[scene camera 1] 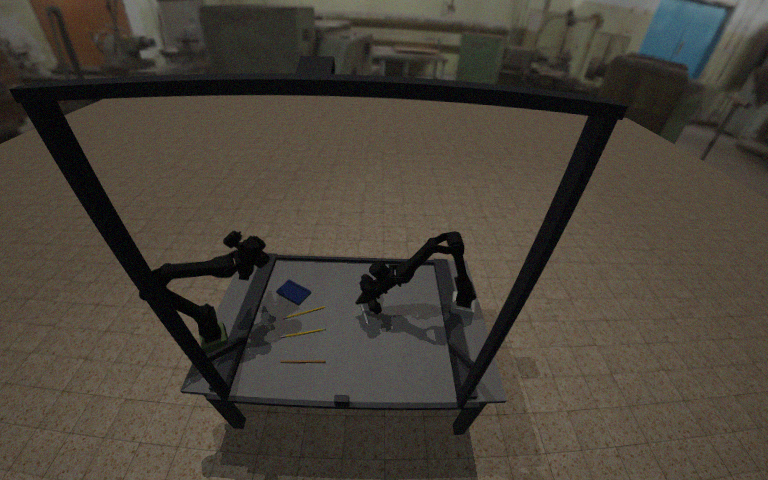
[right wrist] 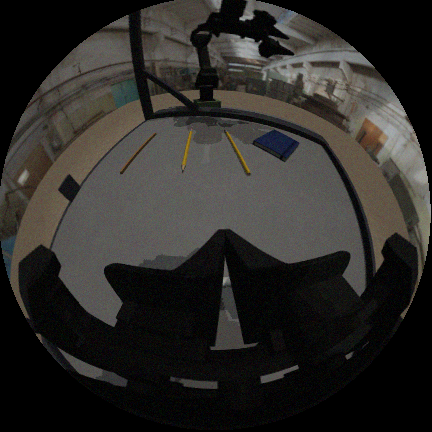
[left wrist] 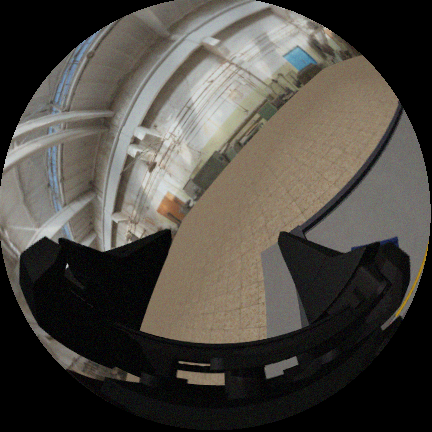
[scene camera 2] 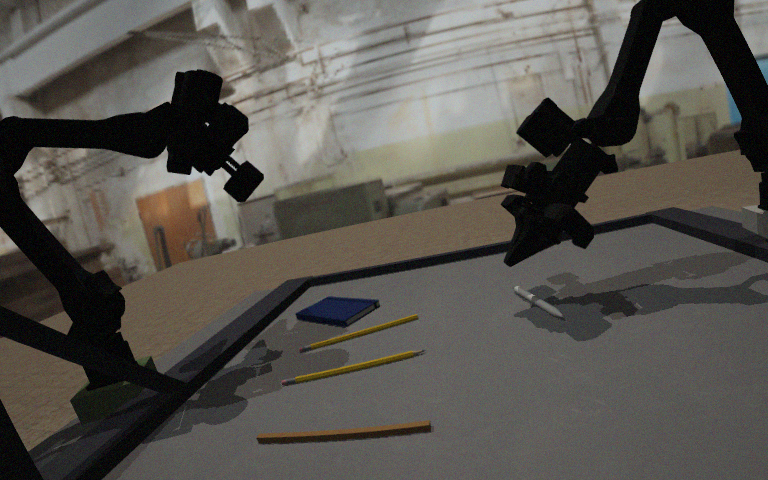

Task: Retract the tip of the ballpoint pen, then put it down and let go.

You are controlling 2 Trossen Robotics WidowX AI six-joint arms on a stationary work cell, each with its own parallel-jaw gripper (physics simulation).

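Seen in the pictures: left gripper, fingertip midpoint: (left wrist: 226, 236) (scene camera 2: 228, 162); right gripper, fingertip midpoint: (scene camera 1: 356, 303) (right wrist: 223, 234) (scene camera 2: 506, 264); left arm's base at its link origin: (scene camera 1: 212, 334) (right wrist: 206, 99); right arm's base at its link origin: (scene camera 1: 463, 301).
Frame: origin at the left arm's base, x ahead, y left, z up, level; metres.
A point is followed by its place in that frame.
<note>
A light grey ballpoint pen (scene camera 1: 364, 313) @(x 0.618, y -0.173, z -0.033 m) (scene camera 2: 536, 301) @(x 0.615, y -0.174, z -0.032 m) lies on the grey table, with its tapered end toward the front right in scene camera 2. Whether its tip is out is too small to tell. A sliver of the pen (right wrist: 226, 281) @(x 0.625, y -0.152, z -0.029 m) shows between the fingers in the right wrist view, beyond them. My right gripper (scene camera 2: 509, 262) @(x 0.591, y -0.148, z 0.028 m) (right wrist: 223, 234) @(x 0.591, y -0.148, z 0.028 m) is shut and empty, its fingertips a little above the pen and apart from it. My left gripper (left wrist: 226, 236) @(x 0.259, y 0.177, z 0.282 m) (right wrist: 290, 45) is open and empty, raised high over the table's left side.
A blue notebook (scene camera 1: 293, 292) @(x 0.378, y 0.088, z -0.028 m) (scene camera 2: 338, 311) @(x 0.379, y 0.068, z -0.028 m) (right wrist: 276, 144) @(x 0.401, y 0.070, z -0.028 m) lies at the back left. Two yellow pencils, one nearer the notebook (scene camera 2: 359, 333) @(x 0.384, y -0.043, z -0.035 m) and one farther forward (scene camera 2: 353, 367) @(x 0.346, y -0.143, z -0.034 m), and a brown stick (scene camera 1: 303, 361) @(x 0.297, y -0.263, z -0.034 m) (scene camera 2: 345, 433) @(x 0.301, y -0.268, z -0.033 m) lie left of the pen. Dark frame posts stand around the table.
</note>
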